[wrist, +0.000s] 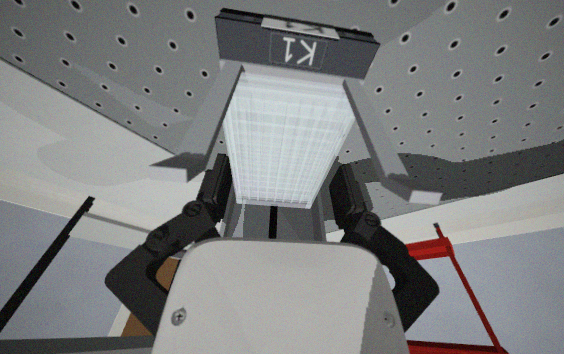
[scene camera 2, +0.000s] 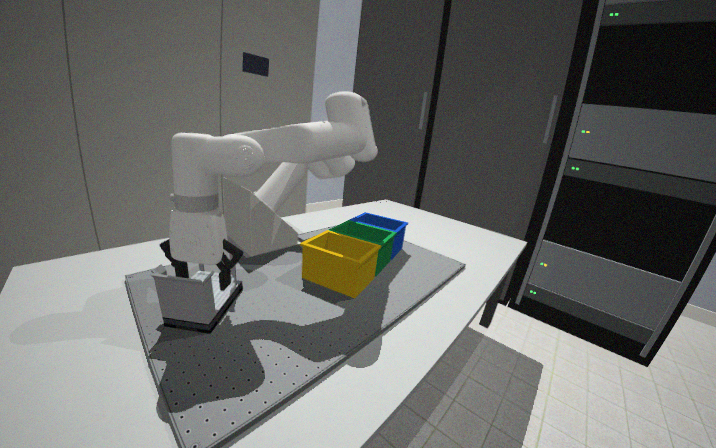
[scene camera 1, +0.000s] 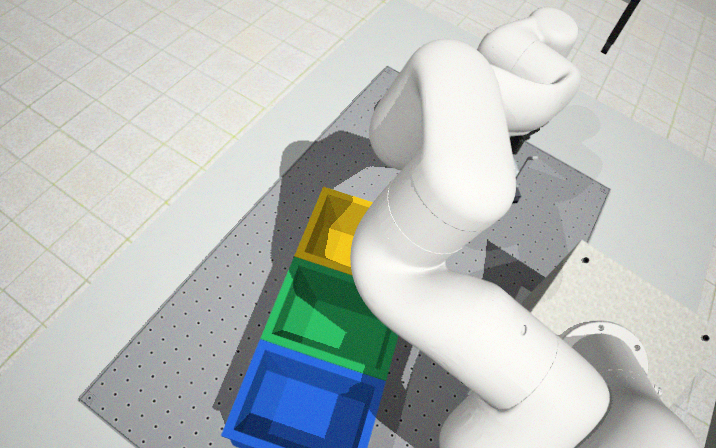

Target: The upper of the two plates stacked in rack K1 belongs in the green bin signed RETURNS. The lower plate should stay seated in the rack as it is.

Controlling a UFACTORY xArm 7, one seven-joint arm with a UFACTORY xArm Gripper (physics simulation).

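Frame: origin at the arm's base, x ahead, y left, z up, level; millimetres.
Seen in the pictures: gripper, between the fingertips: (wrist: 283, 170); arm's base, origin of its link: (scene camera 2: 262, 207) (scene camera 1: 599, 364).
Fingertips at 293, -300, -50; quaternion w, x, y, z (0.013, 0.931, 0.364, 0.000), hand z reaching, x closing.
Pixels of each thing's top centre, then the offset from my fingertips to it, as dx, dy, dz. "spot": a spot on its surface instead. Level surfaces: height alone.
- Rack K1, centre of its top: (wrist: 279, 253) (scene camera 2: 200, 256) -2, +0, +64
- clear ribbed plate, centre of its top: (wrist: 279, 171) (scene camera 2: 201, 287) +2, -6, -4
- green bin, centre of its top: (scene camera 1: 337, 315) (scene camera 2: 363, 231) +49, +440, +44
- blue bin, a spot on its surface: (scene camera 1: 245, 393) spot: +87, +592, +44
- perforated board, height of its surface: dz -56
Rack K1 (scene camera 2: 184, 302) (wrist: 240, 49) stands at the left end of the perforated board. In the wrist view, a clear ribbed plate (wrist: 290, 125) lies flat between its upright corner guides. The two stacked plates cannot be told apart there. My gripper (scene camera 2: 203, 280) (wrist: 283, 170) is open and empty, pointing down, with one finger on each side of the stack near one end. I cannot tell whether the fingers touch the plates. The green bin (scene camera 1: 316, 353) (scene camera 2: 385, 258) stands between the yellow and blue bins; its sign does not show. The arm hides most of the rack in scene camera 1.
The yellow bin (scene camera 1: 308, 227) (scene camera 2: 337, 272) is the bin nearest the rack, and the blue bin (scene camera 1: 245, 393) (scene camera 2: 399, 240) is on the green bin's far side. The perforated board (scene camera 1: 174, 338) (scene camera 2: 298, 367) lies under the rack and bins. A pale block (scene camera 1: 623, 280) (scene camera 2: 250, 224) stands by the arm's base.
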